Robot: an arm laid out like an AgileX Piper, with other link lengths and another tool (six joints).
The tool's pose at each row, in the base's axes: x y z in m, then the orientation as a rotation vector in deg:
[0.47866, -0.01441, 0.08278, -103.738, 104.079, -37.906]
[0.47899, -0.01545, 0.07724, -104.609, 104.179, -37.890]
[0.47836, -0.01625, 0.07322, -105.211, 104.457, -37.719]
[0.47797, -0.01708, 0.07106, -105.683, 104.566, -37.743]
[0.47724, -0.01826, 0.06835, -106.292, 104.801, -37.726]
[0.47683, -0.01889, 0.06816, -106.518, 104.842, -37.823]
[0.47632, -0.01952, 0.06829, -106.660, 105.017, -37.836]
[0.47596, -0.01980, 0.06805, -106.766, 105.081, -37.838]
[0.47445, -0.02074, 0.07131, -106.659, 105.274, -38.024]
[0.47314, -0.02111, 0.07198, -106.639, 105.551, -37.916]
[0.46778, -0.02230, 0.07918, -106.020, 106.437, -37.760]
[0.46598, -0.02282, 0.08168, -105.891, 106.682, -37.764]
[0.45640, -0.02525, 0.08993, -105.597, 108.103, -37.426]
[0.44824, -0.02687, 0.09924, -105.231, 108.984, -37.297]
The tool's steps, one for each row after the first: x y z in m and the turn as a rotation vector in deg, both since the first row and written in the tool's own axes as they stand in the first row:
[0.00106, 0.00332, 0.00444, -0.552, 0.229, -0.507]
[0.00187, 0.00639, 0.00710, -1.106, 0.406, -0.749]
[0.00271, 0.00808, 0.00850, -1.425, 0.583, -1.011]
[0.00390, 0.01039, 0.01010, -1.905, 0.836, -1.306]
[0.00453, 0.01082, 0.00998, -2.022, 0.968, -1.454]
[0.00516, 0.01112, 0.00955, -2.195, 1.106, -1.485]
[0.00544, 0.01155, 0.00950, -2.290, 1.166, -1.530]
[0.00638, 0.01060, 0.00603, -2.273, 1.367, -1.439]
[0.00675, 0.01116, 0.00467, -2.454, 1.451, -1.308]
[0.00792, 0.01060, -0.00429, -2.655, 1.722, -0.588]
[0.00844, 0.01036, -0.00736, -2.719, 1.836, -0.427]
[0.01086, 0.01234, -0.01985, -3.470, 2.373, 0.306]
[0.01247, 0.01256, -0.03223, -3.809, 2.720, 0.852]

